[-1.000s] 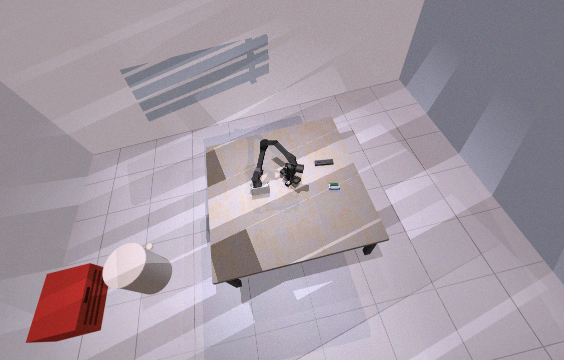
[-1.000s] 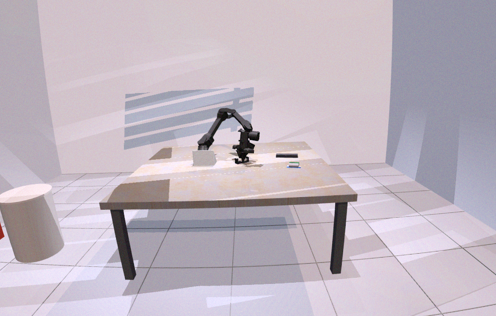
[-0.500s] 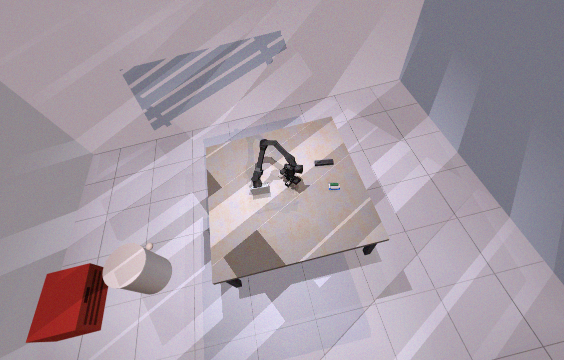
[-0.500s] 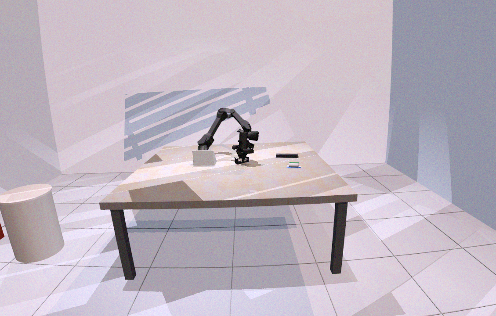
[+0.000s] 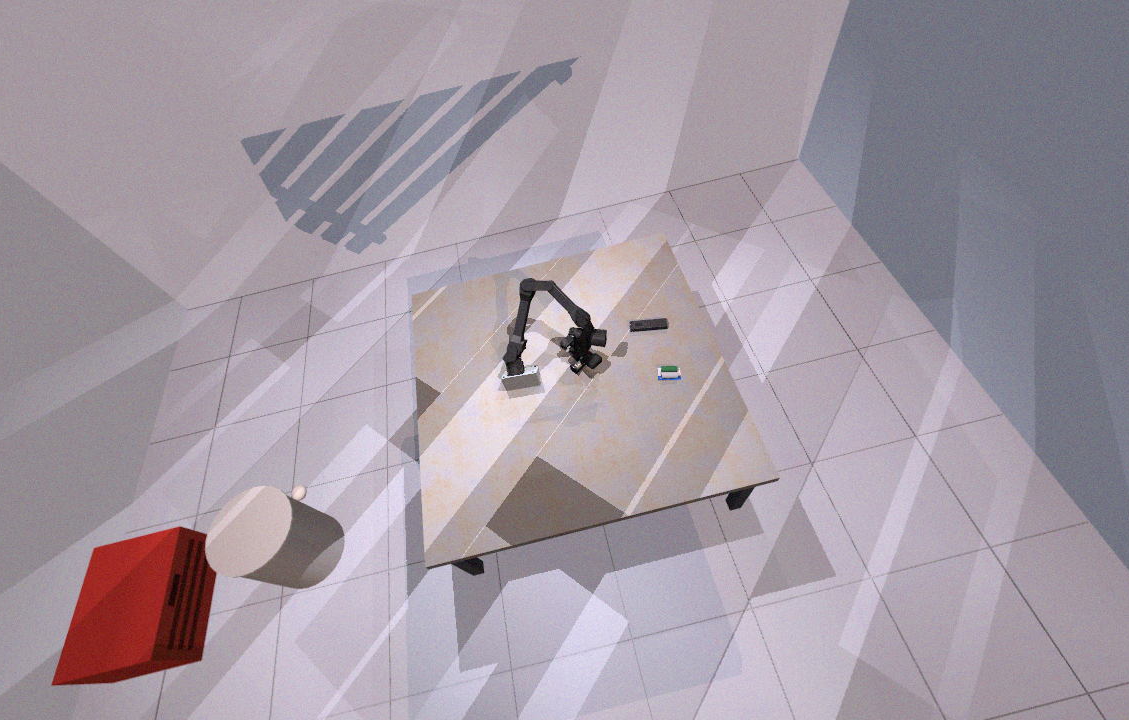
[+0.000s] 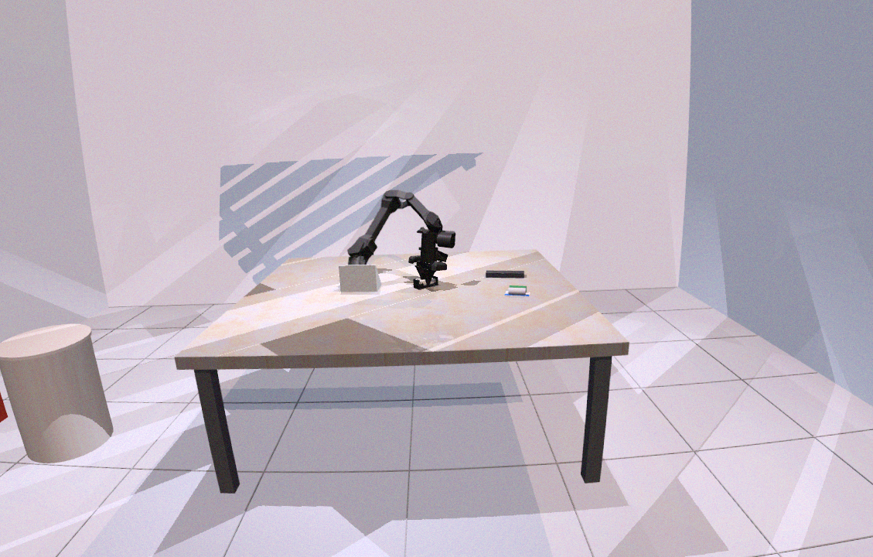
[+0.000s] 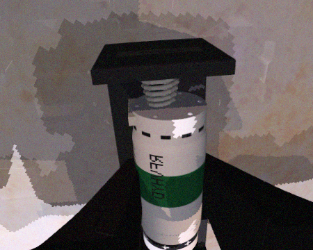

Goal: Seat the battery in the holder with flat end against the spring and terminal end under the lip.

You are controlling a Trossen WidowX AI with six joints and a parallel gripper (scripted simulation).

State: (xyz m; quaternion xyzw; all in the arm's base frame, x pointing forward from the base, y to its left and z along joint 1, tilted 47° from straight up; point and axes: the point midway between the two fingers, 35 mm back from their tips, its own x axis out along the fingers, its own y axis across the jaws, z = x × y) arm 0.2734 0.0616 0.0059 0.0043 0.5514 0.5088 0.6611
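Right now my gripper tip is 10 mm below the battery.
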